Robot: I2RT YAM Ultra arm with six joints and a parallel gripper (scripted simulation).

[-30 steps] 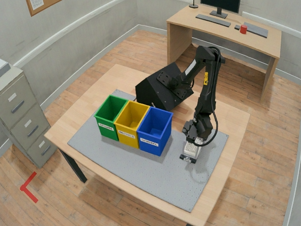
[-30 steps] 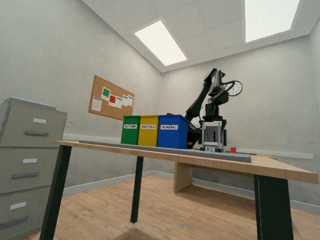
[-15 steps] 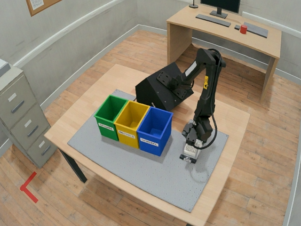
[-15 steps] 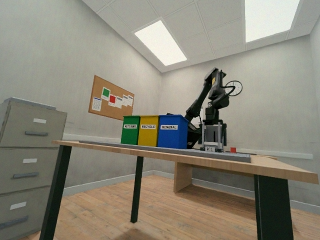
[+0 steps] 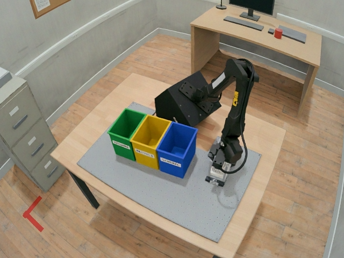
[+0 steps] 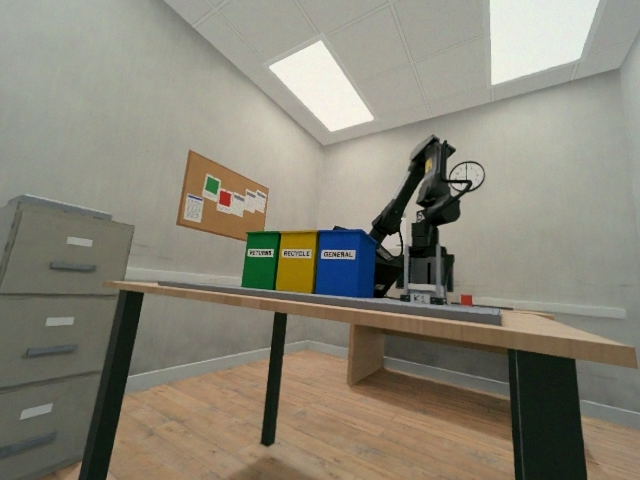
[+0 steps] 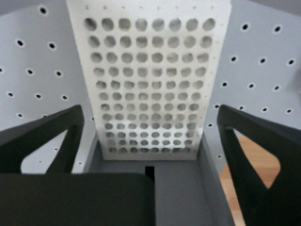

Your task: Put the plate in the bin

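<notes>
Now: the 96-well plate 2 cm below my hand and 1 cm ahead of it. Also, from my hand: blue general bin (21 cm to the right, 6 cm ahead, 3 cm above); yellow recycle bin (34 cm to the right, 8 cm ahead, 3 cm above); green returns bin (47 cm to the right, 10 cm ahead, 3 cm above).
</notes>
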